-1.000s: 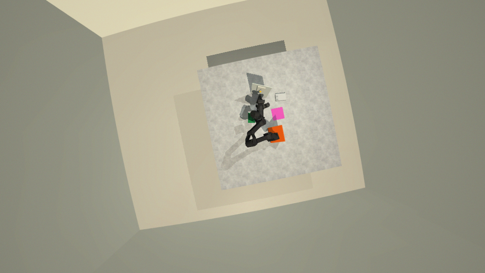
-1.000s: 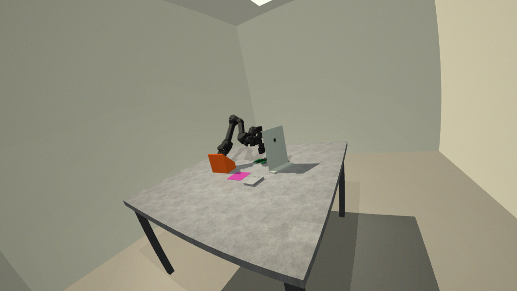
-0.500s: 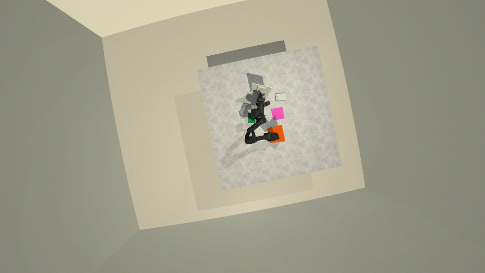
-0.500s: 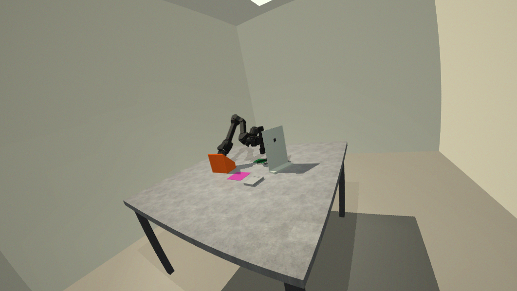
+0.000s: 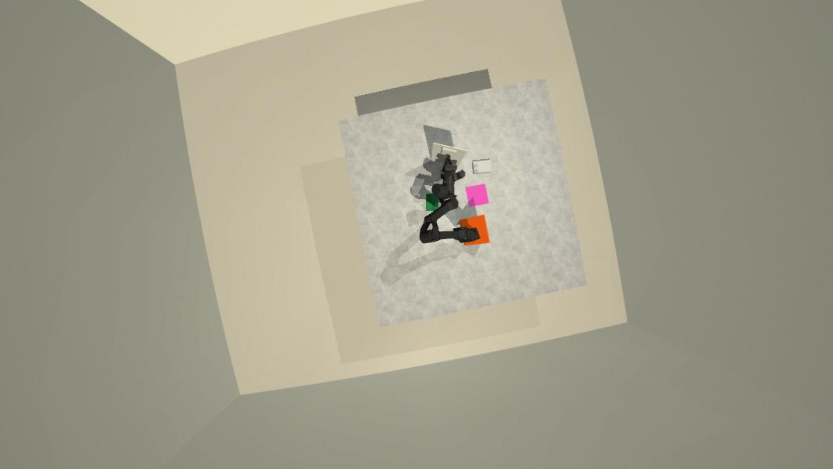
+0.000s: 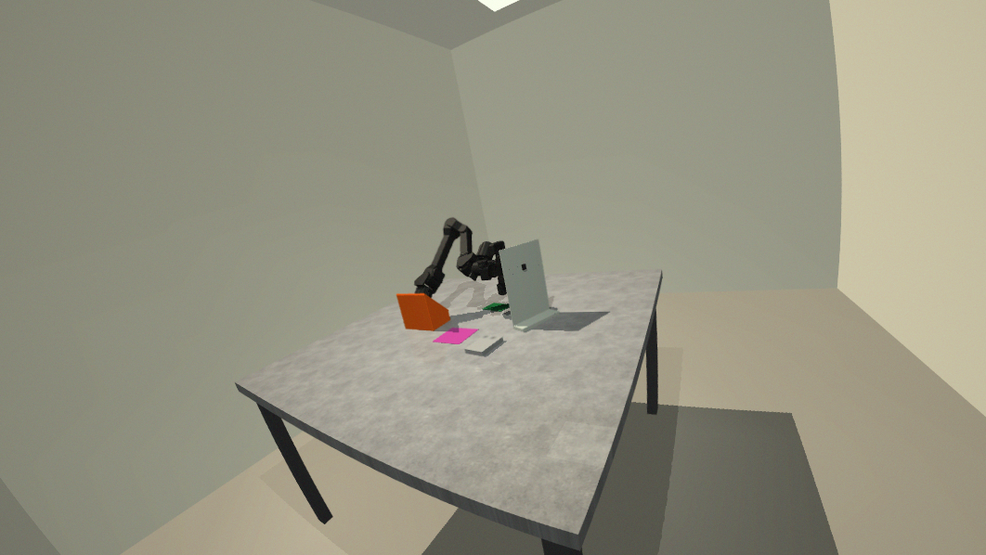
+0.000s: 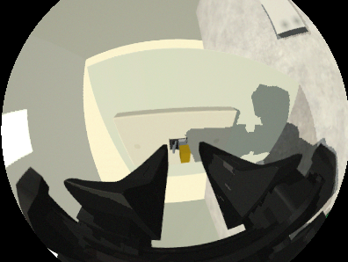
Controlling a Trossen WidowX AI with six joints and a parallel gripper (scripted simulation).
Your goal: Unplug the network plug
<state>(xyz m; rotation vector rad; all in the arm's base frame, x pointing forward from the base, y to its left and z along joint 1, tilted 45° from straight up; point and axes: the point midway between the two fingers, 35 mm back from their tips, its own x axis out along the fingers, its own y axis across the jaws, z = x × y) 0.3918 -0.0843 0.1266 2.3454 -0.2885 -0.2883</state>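
My gripper tip is now 10 mm short of the network plug. Also, from my gripper tip: pale upright panel (70 mm below, 20 mm ahead, 10 mm to the right); then flat pink square (230 mm behind, 190 mm below, 130 mm to the right).
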